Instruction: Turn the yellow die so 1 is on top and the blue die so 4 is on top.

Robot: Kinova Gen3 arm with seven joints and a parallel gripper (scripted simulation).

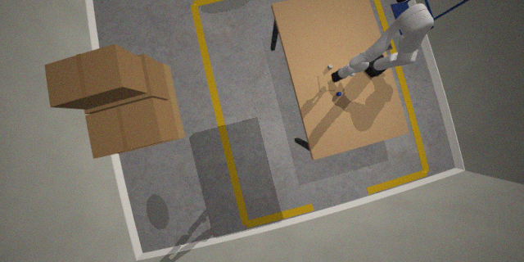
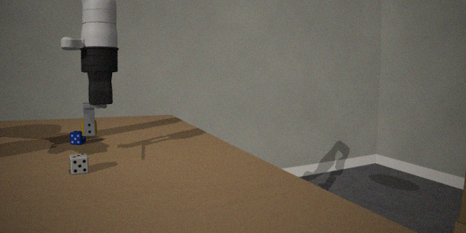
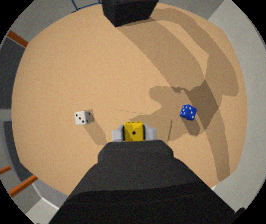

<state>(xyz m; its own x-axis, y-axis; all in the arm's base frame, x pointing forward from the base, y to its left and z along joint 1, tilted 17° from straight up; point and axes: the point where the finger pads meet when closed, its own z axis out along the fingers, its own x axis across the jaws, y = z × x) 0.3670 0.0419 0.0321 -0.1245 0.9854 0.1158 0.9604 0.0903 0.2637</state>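
My gripper is now 6 cm above the tan mat, 4 cm short of it and 1 cm to the right of it. Also, from my hand: white die 12 cm to the right, 5 cm below, 1 cm behind; yellow die right at my hand; blue die 13 cm to the left, 5 cm below, 4 cm behind.
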